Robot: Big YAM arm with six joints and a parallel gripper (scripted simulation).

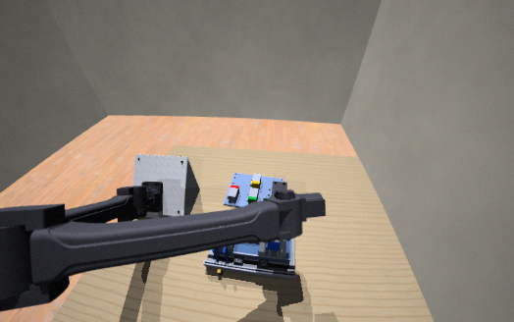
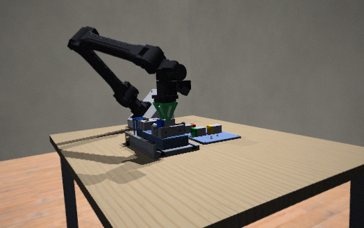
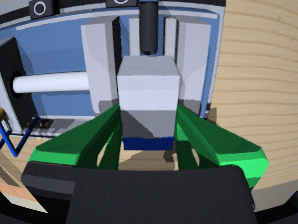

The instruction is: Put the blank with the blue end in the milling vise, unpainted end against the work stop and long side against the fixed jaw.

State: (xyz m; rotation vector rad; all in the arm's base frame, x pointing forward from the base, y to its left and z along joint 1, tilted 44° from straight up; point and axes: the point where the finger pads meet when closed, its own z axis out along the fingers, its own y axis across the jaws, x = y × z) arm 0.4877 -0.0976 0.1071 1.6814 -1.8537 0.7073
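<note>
My gripper is now 2 cm above the blue-ended blank. From my hand the other things lie so: dark work stop rod: 5 cm to the left, 3 cm below; green-ended blank: 22 cm to the left, 9 cm below, 8 cm behind; vise: 8 cm below, 7 cm behind, 1 cm to the left.
</note>
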